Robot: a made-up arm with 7 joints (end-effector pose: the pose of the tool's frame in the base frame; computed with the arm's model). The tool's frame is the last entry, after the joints.
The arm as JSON. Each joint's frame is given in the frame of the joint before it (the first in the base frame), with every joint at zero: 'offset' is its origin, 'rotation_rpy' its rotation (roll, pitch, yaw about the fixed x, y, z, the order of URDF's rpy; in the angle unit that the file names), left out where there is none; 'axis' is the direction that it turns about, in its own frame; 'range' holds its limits. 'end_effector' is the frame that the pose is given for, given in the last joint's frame.
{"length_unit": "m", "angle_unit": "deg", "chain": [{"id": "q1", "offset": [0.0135, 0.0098, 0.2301], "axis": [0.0, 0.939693, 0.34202], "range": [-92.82, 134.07]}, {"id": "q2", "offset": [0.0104, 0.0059, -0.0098], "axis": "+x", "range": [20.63, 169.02]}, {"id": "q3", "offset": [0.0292, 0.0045, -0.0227], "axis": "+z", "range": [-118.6, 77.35]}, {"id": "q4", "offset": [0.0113, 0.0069, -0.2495], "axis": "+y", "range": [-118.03, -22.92]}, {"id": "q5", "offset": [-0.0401, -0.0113, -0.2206], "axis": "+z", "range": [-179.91, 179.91]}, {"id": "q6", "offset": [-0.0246, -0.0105, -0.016], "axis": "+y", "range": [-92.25, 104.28]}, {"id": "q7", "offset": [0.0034, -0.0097, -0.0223], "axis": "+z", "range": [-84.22, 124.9]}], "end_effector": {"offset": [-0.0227, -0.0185, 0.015], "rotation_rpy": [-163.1, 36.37, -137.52]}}
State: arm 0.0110 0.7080 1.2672 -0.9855 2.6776 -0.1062 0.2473
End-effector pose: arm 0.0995 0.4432 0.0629 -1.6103 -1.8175 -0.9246
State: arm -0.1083 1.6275 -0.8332 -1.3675 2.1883 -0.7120 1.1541
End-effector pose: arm 0.2537 0.3299 0.0961 -1.7018 -0.0884 -0.6212
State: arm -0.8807 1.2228 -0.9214 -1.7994 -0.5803 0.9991 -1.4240
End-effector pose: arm 0.4045 0.1338 0.2122 2.3221 0.6944 1.6371
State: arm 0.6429 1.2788 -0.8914 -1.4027 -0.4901 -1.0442 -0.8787
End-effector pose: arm -0.0682 0.3451 -0.1176 1.5795 0.7560 -1.4273
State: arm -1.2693 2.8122 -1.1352 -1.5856 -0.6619 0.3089 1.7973
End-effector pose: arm -0.0386 0.3418 0.5025 0.2643 0.3445 0.9092
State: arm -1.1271 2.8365 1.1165 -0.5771 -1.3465 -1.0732 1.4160
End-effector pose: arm -0.3407 0.1749 0.5531 0.8239 -0.3524 0.9453
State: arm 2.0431 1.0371 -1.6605 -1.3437 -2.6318 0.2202 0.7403
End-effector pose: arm -0.4152 0.0092 0.3797 0.5321 1.2423 -2.5309
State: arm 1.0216 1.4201 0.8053 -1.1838 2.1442 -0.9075 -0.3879
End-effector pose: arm 0.1035 0.4669 0.1709 -0.3706 -0.1467 0.5525
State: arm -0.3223 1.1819 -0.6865 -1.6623 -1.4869 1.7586 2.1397
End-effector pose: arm 0.3840 0.2186 0.0582 -0.1139 -0.3379 0.1142
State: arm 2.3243 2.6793 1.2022 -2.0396 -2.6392 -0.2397 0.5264
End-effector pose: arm 0.1819 0.0722 -0.0328 2.8483 -0.8831 -0.6068
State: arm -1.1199 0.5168 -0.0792 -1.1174 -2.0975 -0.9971 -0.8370
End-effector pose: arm 0.5127 0.0736 0.3175 2.8463 -0.5417 0.8564
